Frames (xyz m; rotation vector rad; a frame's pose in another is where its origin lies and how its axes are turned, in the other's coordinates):
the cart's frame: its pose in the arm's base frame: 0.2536 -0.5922 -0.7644 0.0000 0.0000 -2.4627
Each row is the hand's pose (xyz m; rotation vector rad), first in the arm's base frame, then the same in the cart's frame.
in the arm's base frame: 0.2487 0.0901 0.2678 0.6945 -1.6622 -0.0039
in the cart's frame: -0.4246 -0.5341 1.0322 2.1777 0.1228 1.6281
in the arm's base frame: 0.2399 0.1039 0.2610 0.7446 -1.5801 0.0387
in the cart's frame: -0.4264 -0.5504 1.0254 2.1341 0.2161 1.7103
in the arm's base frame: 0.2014 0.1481 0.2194 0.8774 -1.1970 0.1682
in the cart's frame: -0.4242 -0.6089 0.9838 1.8338 0.5534 2.0360
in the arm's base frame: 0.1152 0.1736 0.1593 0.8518 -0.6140 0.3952
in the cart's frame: -0.3732 -0.6829 0.9237 1.2054 0.8367 2.5369
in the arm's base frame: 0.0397 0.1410 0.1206 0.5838 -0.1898 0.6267
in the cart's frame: -0.2939 -0.7049 0.8850 0.5624 0.7340 2.9703
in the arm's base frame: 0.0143 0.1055 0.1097 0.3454 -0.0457 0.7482
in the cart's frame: -0.2519 -0.6933 0.8741 -0.2357 -0.4629 -3.0216
